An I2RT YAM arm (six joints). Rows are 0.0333 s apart.
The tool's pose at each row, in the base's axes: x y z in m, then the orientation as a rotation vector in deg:
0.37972, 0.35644, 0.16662, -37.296, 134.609, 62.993
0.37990, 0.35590, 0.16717, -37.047, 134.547, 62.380
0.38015, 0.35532, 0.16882, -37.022, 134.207, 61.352
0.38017, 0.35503, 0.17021, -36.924, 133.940, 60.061
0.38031, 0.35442, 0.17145, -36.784, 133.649, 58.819
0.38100, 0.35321, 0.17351, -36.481, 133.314, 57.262
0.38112, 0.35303, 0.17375, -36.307, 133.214, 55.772
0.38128, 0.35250, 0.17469, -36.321, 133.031, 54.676
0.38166, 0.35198, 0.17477, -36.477, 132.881, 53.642
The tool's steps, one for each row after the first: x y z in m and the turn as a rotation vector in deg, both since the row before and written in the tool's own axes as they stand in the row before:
-0.00034, -0.00010, -0.00071, 0.480, -0.245, -0.084
-0.00104, 0.00046, -0.00135, 0.694, -0.416, -0.464
-0.00078, 0.00059, -0.00103, 0.907, -0.415, -0.470
-0.00073, 0.00023, -0.00116, 0.883, -0.442, -0.442
-0.00153, -0.00005, -0.00196, 1.145, -0.578, -0.468
-0.00020, -0.00006, -0.00024, 1.093, -0.307, -0.411
-0.00060, 0.00004, -0.00091, 0.761, -0.248, -0.429
-0.00022, -0.00052, -0.00032, 0.686, -0.147, -0.476

